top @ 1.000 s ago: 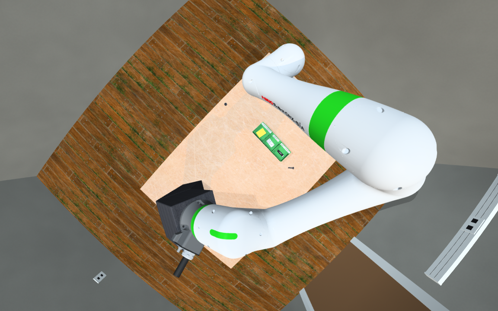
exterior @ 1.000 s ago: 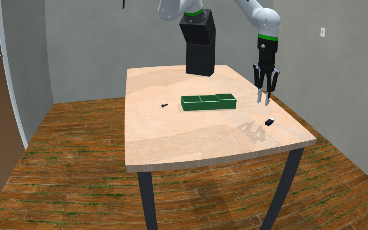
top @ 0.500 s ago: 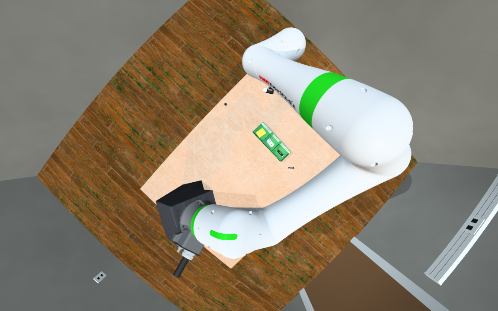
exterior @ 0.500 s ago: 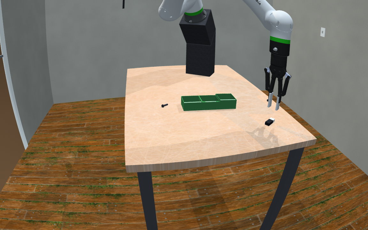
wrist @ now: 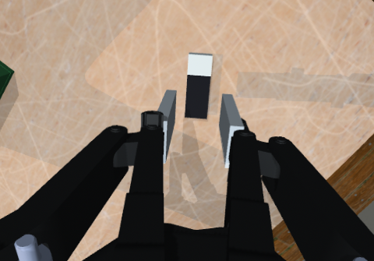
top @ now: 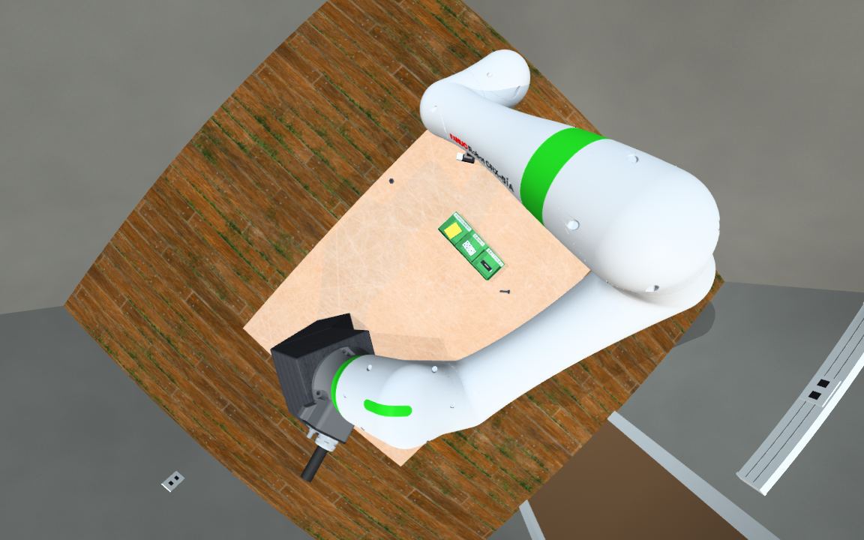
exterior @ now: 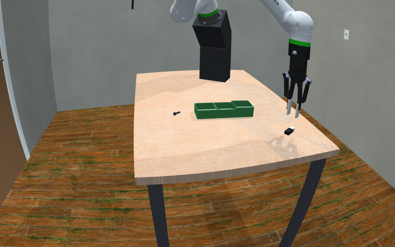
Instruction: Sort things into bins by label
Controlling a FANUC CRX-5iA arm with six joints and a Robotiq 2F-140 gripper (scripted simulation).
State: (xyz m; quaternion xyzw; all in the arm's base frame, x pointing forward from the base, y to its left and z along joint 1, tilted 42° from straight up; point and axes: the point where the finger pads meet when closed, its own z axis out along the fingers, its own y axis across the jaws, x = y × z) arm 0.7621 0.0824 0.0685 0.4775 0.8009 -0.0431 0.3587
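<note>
Right now my hand is 100 mm above the black-and-white eraser and 10 mm to the right of it. From my hand the other things lie so: small black round piece (210 mm behind, 180 mm to the left, 100 mm below); then yellow pad (250 mm behind, 100 mm below, 90 mm to the right); then green three-part bin (270 mm behind, 180 mm to the right, 80 mm below).
</note>
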